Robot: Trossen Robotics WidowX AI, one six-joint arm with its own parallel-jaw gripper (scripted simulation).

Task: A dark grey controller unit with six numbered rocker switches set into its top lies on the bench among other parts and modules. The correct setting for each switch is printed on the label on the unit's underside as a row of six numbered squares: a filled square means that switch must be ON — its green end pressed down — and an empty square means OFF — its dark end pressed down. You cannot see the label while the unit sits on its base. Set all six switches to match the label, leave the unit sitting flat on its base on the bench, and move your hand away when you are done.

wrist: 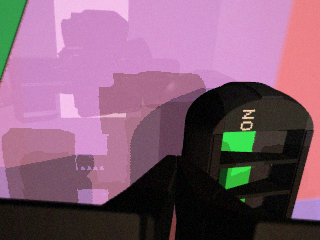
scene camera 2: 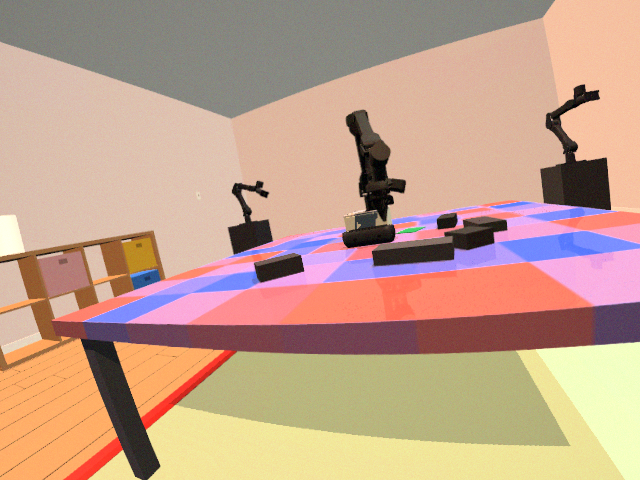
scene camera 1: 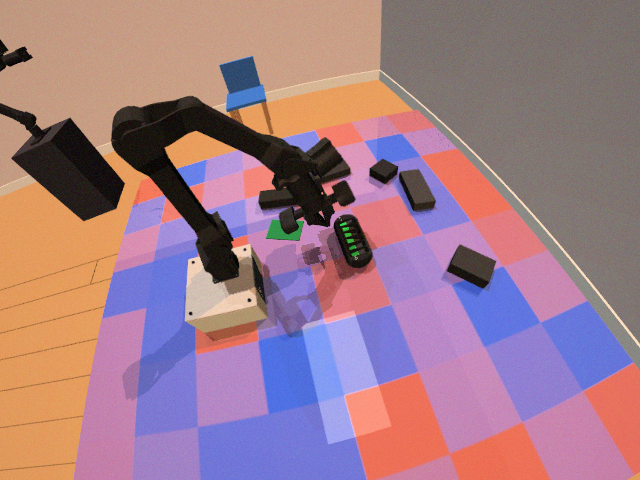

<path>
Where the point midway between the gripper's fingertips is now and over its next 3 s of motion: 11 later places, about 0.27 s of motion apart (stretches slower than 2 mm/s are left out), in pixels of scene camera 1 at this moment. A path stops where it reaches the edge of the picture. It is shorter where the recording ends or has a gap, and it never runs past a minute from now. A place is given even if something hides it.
The gripper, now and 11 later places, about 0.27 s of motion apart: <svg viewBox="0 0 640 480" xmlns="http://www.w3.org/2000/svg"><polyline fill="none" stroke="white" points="328,225 328,224 327,224 329,223 336,216 342,212 344,211 345,213 346,216 346,219 346,222 345,224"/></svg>
</path>
